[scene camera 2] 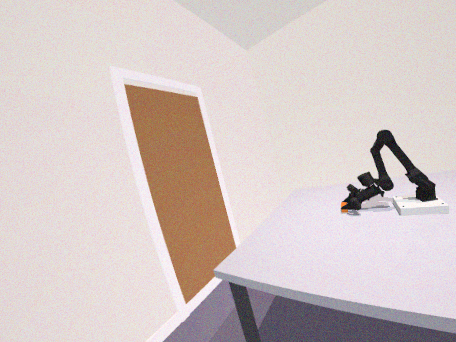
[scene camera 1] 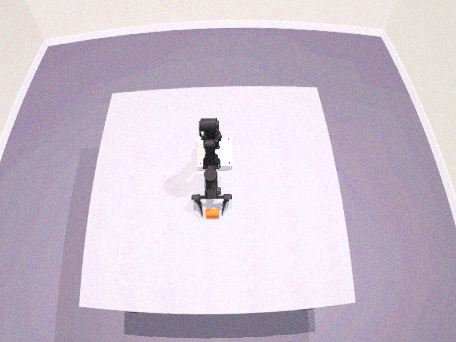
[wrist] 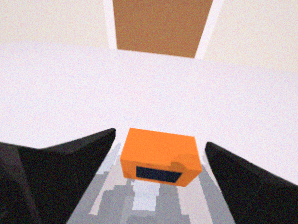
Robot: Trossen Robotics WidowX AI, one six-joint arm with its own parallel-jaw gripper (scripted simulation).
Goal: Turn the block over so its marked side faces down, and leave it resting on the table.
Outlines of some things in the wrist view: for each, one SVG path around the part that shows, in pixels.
The gripper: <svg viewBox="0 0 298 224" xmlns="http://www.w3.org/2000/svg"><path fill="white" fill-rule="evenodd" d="M207 142L204 149L206 158L236 224L298 224L298 185L276 174L274 175L258 165L250 163L226 148L222 148L212 142ZM116 129L106 129L70 142L63 142L40 149L0 142L0 224L66 224L77 204L82 199L85 190L101 167L101 163L103 163L116 137Z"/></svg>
An orange block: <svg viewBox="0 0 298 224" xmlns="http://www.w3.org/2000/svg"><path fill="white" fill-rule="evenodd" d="M129 129L120 157L121 168L125 178L186 187L202 171L195 137L136 128Z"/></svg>
